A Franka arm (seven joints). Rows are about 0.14 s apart.
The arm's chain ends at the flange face. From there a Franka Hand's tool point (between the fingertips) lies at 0.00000 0.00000 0.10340 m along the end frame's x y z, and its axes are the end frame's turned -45 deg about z.
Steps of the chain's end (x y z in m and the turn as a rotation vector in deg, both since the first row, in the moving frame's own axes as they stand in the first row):
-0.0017 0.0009 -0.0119 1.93 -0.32 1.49
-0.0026 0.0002 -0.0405 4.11 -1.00 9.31
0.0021 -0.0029 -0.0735 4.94 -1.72 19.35
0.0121 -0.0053 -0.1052 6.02 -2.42 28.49
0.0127 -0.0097 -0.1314 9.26 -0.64 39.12
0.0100 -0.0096 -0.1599 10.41 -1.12 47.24
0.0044 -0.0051 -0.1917 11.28 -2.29 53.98
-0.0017 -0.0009 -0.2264 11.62 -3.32 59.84
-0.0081 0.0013 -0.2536 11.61 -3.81 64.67
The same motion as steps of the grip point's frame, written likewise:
0.0003 -0.0034 -0.0120 1.59 1.14 1.49
0.0025 -0.0079 -0.0408 3.61 2.20 9.31
0.0090 -0.0082 -0.0739 4.71 2.28 19.35
0.0193 -0.0044 -0.1058 5.97 2.55 28.49
0.0301 -0.0059 -0.1327 7.00 6.10 39.12
0.0301 -0.0081 -0.1615 8.15 6.57 47.24
0.0240 -0.0103 -0.1936 9.60 6.36 53.98
0.0172 -0.0125 -0.2285 10.56 5.87 59.84
0.0112 -0.0154 -0.2557 10.90 5.52 64.67

